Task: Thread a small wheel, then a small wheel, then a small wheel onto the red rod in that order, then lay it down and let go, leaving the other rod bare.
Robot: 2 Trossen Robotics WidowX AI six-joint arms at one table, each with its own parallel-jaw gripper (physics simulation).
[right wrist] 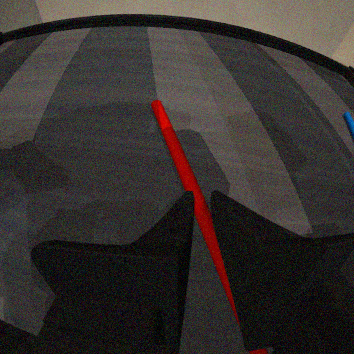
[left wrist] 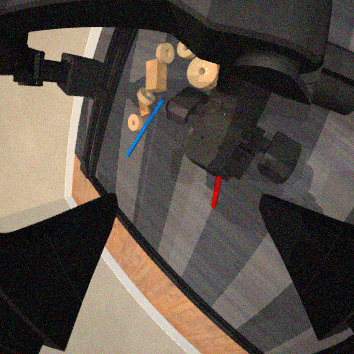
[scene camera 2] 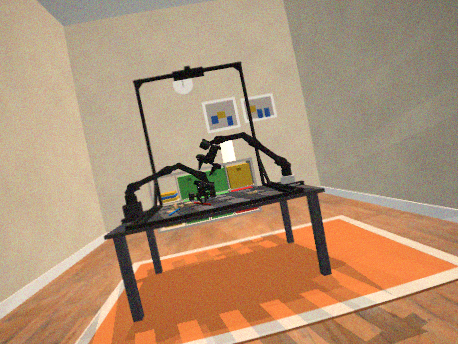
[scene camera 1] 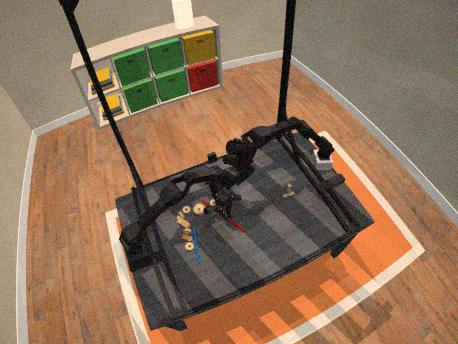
my left gripper: open, holds nothing
my right gripper: grips a red rod
